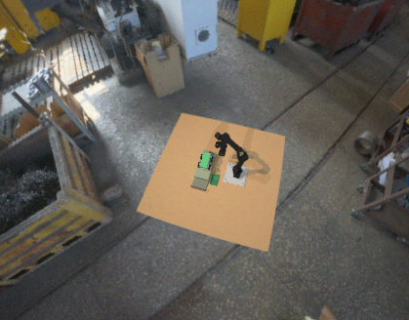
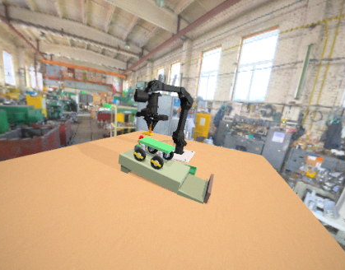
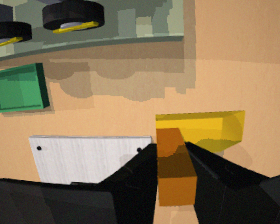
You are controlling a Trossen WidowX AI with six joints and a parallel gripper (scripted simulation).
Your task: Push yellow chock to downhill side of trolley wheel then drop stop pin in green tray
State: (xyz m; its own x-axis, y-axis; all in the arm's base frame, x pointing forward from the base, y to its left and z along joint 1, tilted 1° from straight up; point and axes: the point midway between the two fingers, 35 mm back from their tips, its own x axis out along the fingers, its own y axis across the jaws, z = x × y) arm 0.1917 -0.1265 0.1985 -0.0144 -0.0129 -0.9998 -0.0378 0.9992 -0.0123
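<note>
My gripper tip is now 13 cm short of the stop pin, 2 cm to the right of it and 4 cm above it. Also, from my gripper tip: yellow chock (2 cm to the right, 1 cm below); trolley (15 cm ahead, 12 cm to the left, 6 cm below); green tray (2 cm ahead, 24 cm to the left, 18 cm below).
</note>
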